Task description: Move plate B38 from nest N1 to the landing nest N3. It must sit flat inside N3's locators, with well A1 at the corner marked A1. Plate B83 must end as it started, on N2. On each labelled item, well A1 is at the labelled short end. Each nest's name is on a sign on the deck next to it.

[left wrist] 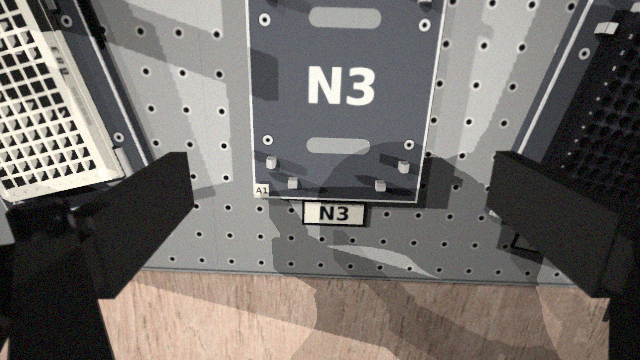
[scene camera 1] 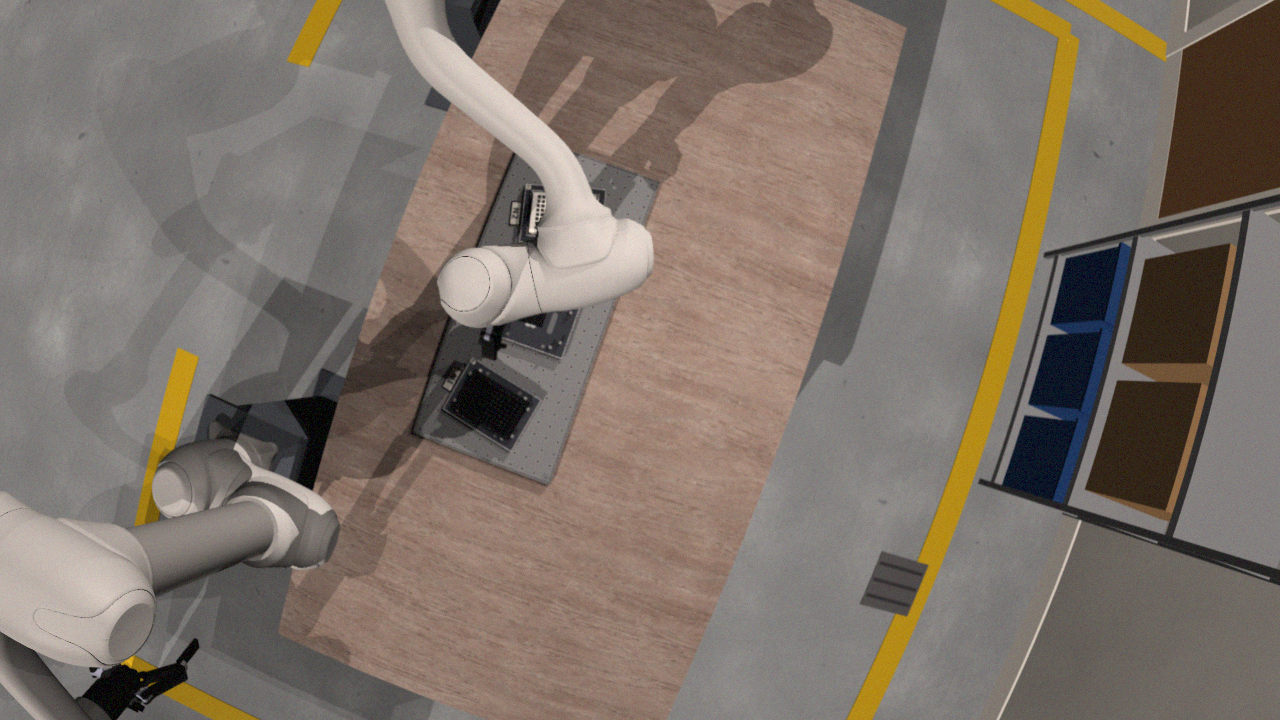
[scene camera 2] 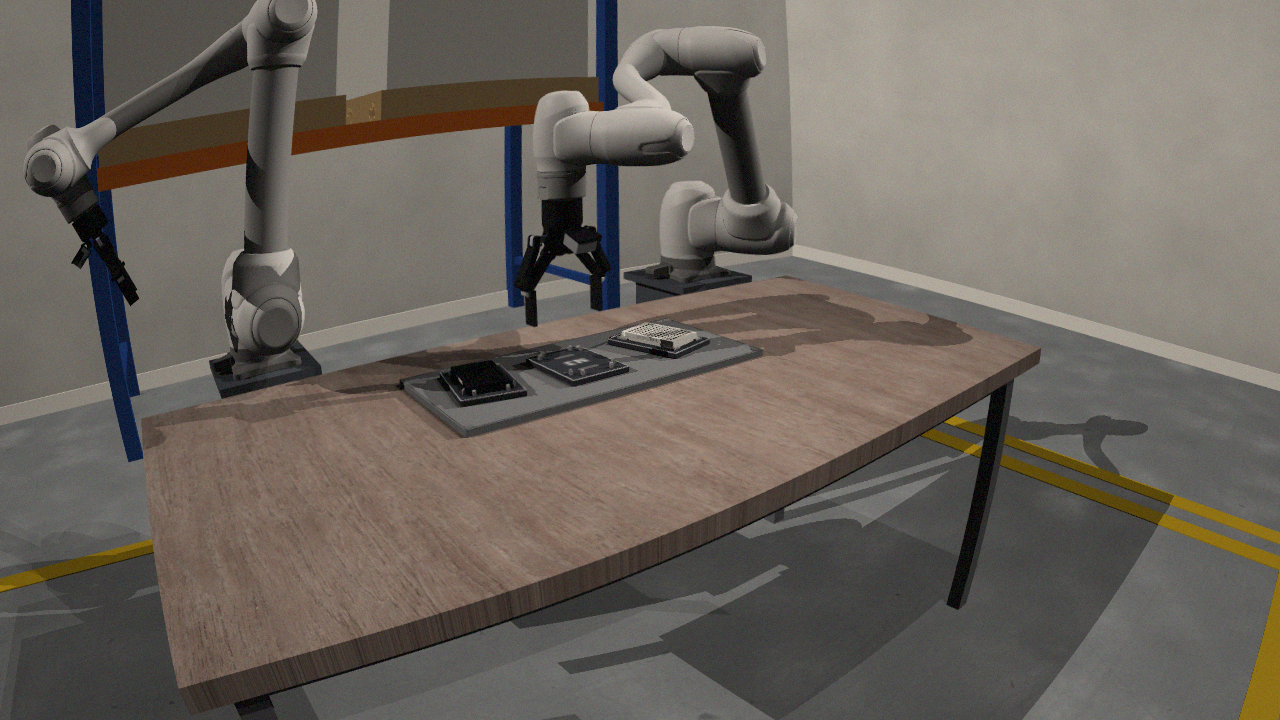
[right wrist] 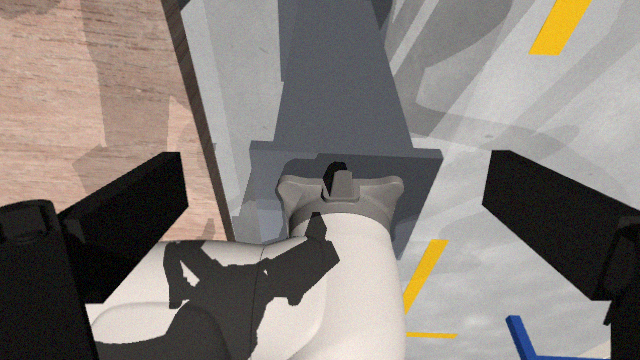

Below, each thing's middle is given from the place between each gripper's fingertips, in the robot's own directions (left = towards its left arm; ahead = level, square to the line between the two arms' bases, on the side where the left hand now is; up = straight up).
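From my left hand (scene camera 2: 564,317): black plate B38 (scene camera 1: 480,399), 190 mm to the right, 20 mm ahead, 80 mm below; white plate B83 (scene camera 2: 659,335), 210 mm to the left, 20 mm ahead, 80 mm below; nest N1 (scene camera 1: 533,401), 190 mm to the right, 20 mm ahead, 90 mm below; nest N3 (scene camera 2: 551,363), 40 mm ahead, 90 mm below. Going by their middles, nest N3 nearest to my left hand of the things named here.
Right hand (scene camera 1: 167,628): 670 mm to the right of the black plate B38, 480 mm short of it, 200 mm above it. From my right hand: white plate B83, 1070 mm to the left, 480 mm ahead, 200 mm below; nest N1, 670 mm to the left, 480 mm ahead, 210 mm below; nest N3, 860 mm to the left, 500 mm ahead, 210 mm below.
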